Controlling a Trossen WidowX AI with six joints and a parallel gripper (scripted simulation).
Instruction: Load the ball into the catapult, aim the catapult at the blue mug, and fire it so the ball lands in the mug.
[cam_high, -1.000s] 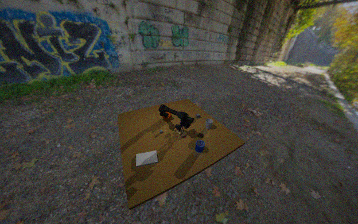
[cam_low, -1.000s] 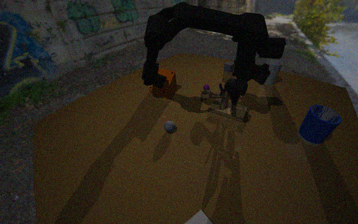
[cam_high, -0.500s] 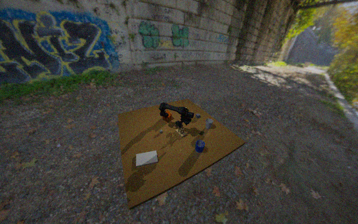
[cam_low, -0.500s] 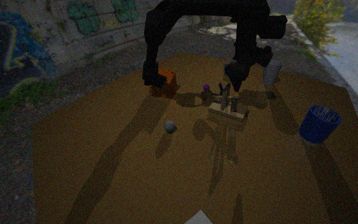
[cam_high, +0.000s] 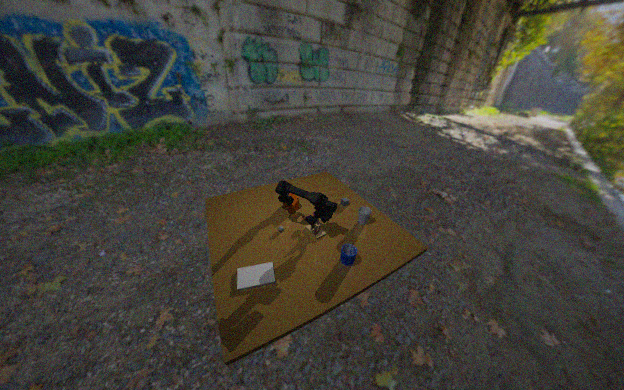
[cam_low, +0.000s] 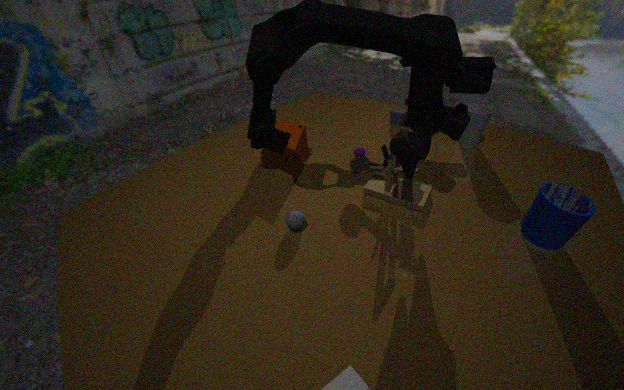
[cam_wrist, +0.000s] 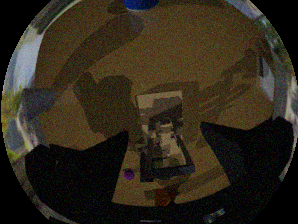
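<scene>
Now: gripper tip 19 cm past the purple ball, 9 cm to the right of it and 6 cm above it. Round my gripper tip: wooden catapult: 7 cm behind, 3 cm below, 1 cm to the left; then blue mug: 28 cm ahead, 5 cm below, 4 cm to the left; then grey ball: 22 cm to the right, 15 cm behind, 6 cm below.
</scene>
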